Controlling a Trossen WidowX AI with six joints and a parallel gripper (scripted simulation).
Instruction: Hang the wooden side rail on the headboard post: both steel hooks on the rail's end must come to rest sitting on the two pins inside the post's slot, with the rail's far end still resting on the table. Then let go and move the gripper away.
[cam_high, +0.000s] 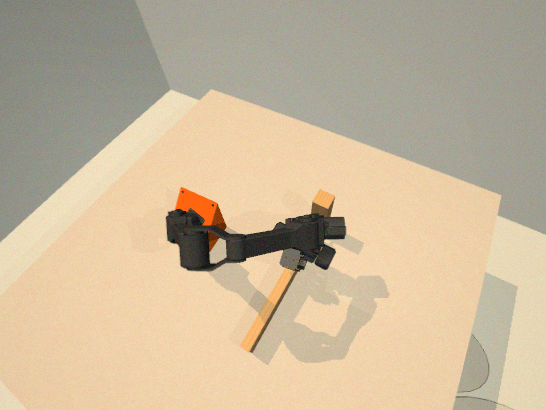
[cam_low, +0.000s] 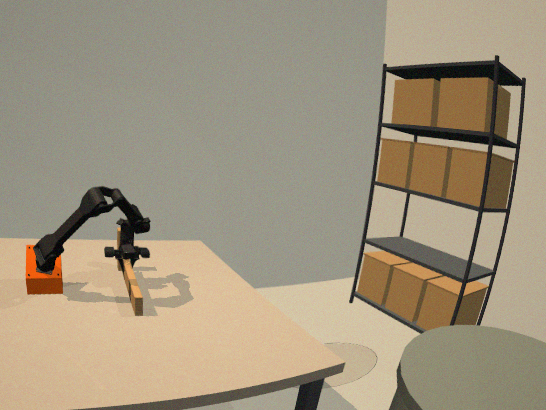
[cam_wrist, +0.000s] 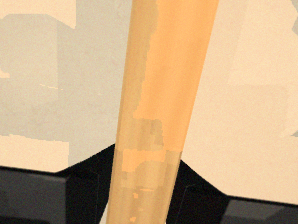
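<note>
Now: gripper tip 2 cm past the headboard post, 13 cm to the right of it and 4 cm below it.
</note>
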